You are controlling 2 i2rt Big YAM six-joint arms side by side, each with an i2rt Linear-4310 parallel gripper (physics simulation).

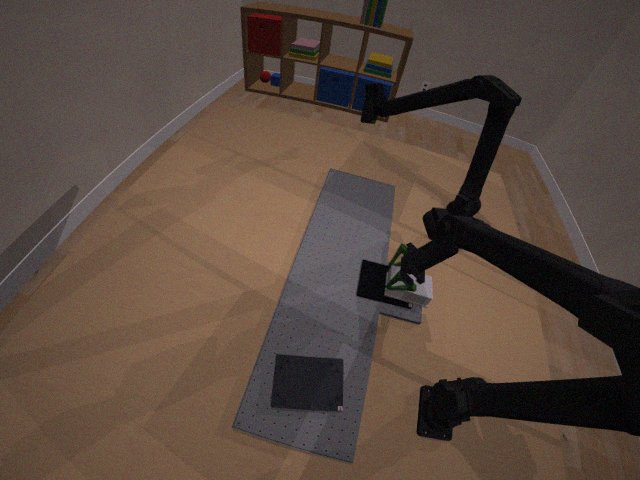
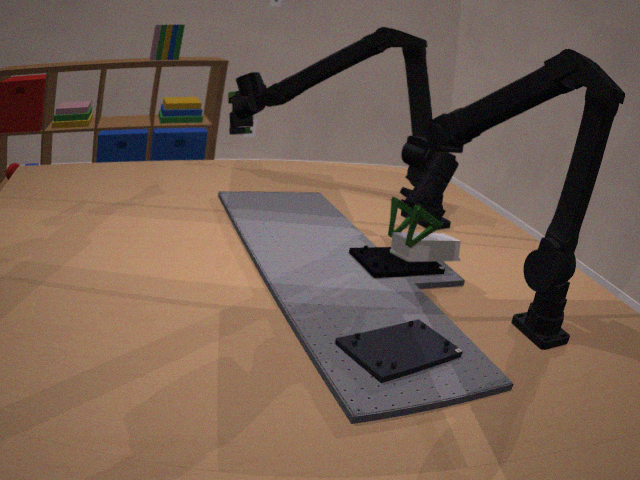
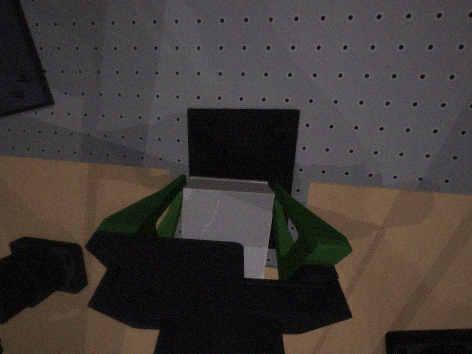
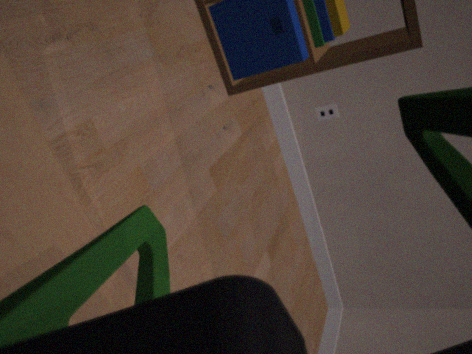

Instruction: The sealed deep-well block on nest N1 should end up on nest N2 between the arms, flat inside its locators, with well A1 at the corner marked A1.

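Pixels of known places: left gripper, between the fingertips: (image 1: 388, 276) (image 2: 398, 241) (image 3: 230, 183); right gripper, between the fingertips: (image 2: 230, 116) (image 4: 272, 169); left arm's base, origin of its link: (image 1: 434, 412) (image 2: 539, 332) (image 3: 55, 261); right arm's base, origin of its link: (image 2: 425, 221).
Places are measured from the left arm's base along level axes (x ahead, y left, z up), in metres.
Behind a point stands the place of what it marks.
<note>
The pale sealed block (image 1: 421, 290) {x 0.090, y -0.291, z 0.078 m} (image 2: 430, 249) {x 0.133, y -0.272, z 0.063 m} (image 3: 225, 215) {x 0.157, y -0.314, z 0.074 m} is between the green fingers of my left gripper (image 1: 388, 276) {x 0.184, y -0.316, z 0.063 m} (image 2: 400, 239) {x 0.184, y -0.316, z 0.063 m} (image 3: 230, 183) {x 0.184, y -0.316, z 0.063 m}, which is shut on it. The block is over the black nest N2 (image 1: 371, 281) {x 0.222, y -0.310, z 0.025 m} (image 2: 372, 260) {x 0.237, y -0.313, z 0.025 m} (image 3: 242, 142) {x 0.222, y -0.322, z 0.025 m}, shifted so that it overhangs one side; whether its underside touches is unclear. Its well A1 cannot be made out. N2's small white corner mark (image 1: 409, 305) {x 0.102, y -0.266, z 0.024 m} (image 2: 440, 267) {x 0.101, y -0.268, z 0.025 m} shows beside the block. Nest N1 (image 1: 307, 382) {x 0.328, y 0.003, z 0.025 m} (image 2: 398, 348) {x 0.335, y 0.008, z 0.025 m} (image 3: 20, 75) {x 0.286, y -0.057, z 0.031 m} is empty. My right gripper (image 1: 369, 116) {x 0.368, y -1.135, z 0.153 m} (image 2: 237, 112) {x 0.368, y -1.135, z 0.153 m} (image 4: 272, 169) {x 0.368, y -1.135, z 0.153 m} is open, raised and far from the block.
Both nests lie on a grey perforated board (image 1: 336, 222) {x 0.367, y -0.504, z 0.013 m} (image 2: 284, 222) {x 0.341, y -0.552, z 0.013 m} (image 3: 375, 100) {x 0.271, y -0.455, z 0.013 m} on the wooden surface. The left arm's base (image 1: 434, 413) {x 0.031, y 0.010, z 0.062 m} (image 2: 542, 330) {x 0.028, y 0.030, z 0.025 m} stands beside the board. A shelf unit (image 1: 330, 60) (image 2: 126, 122) with boxes and books stands at the back.
</note>
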